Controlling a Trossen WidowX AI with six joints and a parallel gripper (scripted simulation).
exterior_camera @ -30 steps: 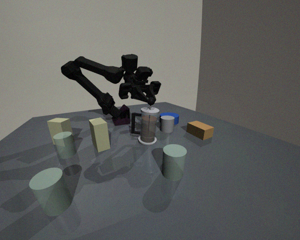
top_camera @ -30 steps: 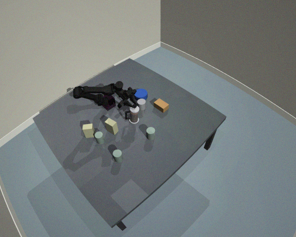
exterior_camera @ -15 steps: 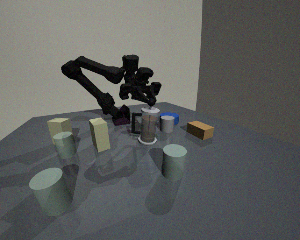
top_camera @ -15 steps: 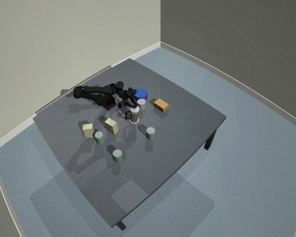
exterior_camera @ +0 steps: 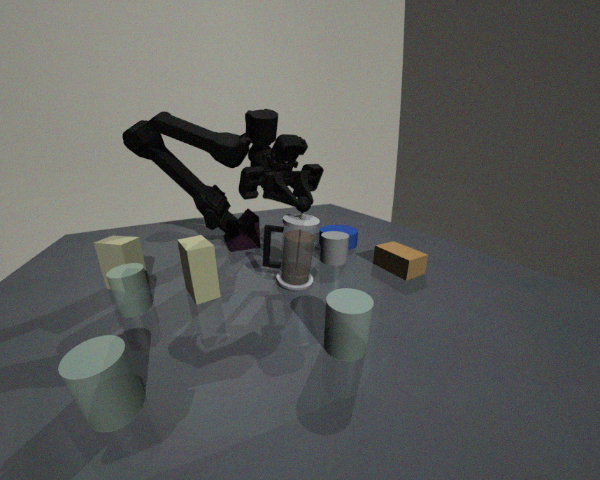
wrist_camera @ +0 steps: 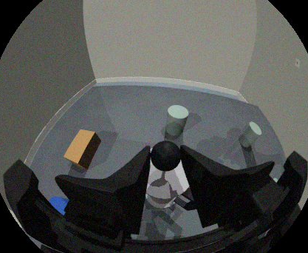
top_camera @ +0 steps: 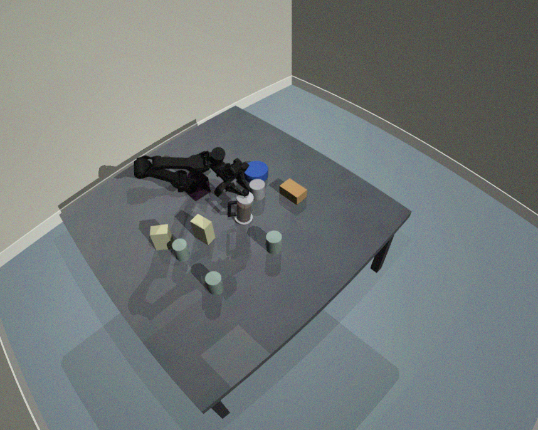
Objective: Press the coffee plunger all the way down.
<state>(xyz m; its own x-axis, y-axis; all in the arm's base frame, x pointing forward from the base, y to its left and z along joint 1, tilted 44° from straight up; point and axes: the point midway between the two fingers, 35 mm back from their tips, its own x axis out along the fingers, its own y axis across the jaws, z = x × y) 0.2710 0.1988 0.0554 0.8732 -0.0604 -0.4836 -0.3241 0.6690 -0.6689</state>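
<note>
The glass coffee press is 2 cm behind my gripper tip, 2 cm to the right of it and 9 cm below it. Also, from my gripper tip: grey cylinder: 11 cm behind, 12 cm to the left, 14 cm below; then orange box: 1 cm behind, 25 cm to the left, 15 cm below.
</note>
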